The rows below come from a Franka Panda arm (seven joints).
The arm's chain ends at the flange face. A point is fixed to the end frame.
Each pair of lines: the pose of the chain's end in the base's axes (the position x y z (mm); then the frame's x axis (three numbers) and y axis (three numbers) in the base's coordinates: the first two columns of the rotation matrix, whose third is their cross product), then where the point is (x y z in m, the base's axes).
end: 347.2, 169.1, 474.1, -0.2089, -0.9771, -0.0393, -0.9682, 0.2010, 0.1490
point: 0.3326 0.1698 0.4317
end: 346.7, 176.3, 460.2, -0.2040, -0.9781, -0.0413, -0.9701, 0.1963, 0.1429
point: 0.3323 0.1770 0.4177
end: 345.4, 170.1, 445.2, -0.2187, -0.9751, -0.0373, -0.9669, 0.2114, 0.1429
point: 0.3310 0.1709 0.4027
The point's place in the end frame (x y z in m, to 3 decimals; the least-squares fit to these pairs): 0.004 0.008 0.044
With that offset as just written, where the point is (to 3 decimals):
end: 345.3, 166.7, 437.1, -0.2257, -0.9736, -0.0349, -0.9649, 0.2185, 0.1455
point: 0.331 0.167 0.395
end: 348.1, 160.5, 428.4, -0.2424, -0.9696, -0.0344, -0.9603, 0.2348, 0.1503
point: 0.333 0.162 0.386
